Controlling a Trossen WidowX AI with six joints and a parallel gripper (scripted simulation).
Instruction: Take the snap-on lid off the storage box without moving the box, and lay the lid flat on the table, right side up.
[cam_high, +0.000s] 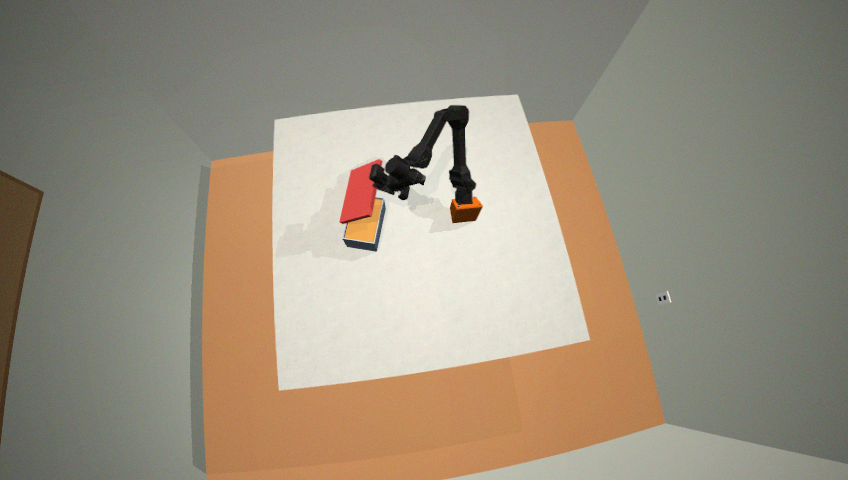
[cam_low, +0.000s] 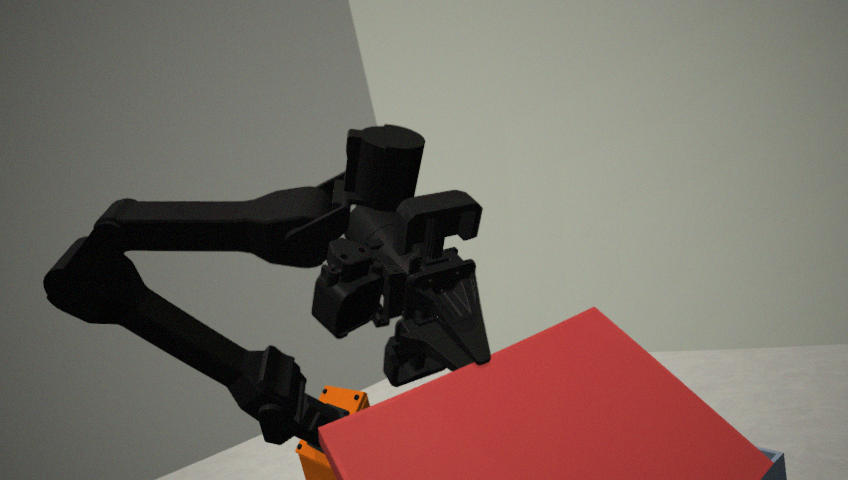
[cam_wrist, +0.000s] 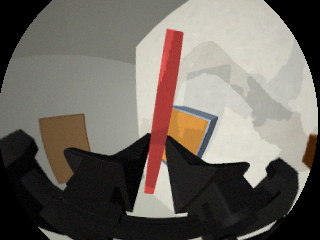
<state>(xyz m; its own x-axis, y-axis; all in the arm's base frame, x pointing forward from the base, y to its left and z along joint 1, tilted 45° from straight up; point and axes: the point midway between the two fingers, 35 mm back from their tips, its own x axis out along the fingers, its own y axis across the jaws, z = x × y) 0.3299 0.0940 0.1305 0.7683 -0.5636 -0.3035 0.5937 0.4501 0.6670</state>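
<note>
Right now the red lid is 60 mm ahead of my gripper tip, 50 mm below it and 10 mm to the right of it. The rest, counted from my gripper tip: storage box: 180 mm below, 70 mm to the left, 60 mm ahead.
</note>
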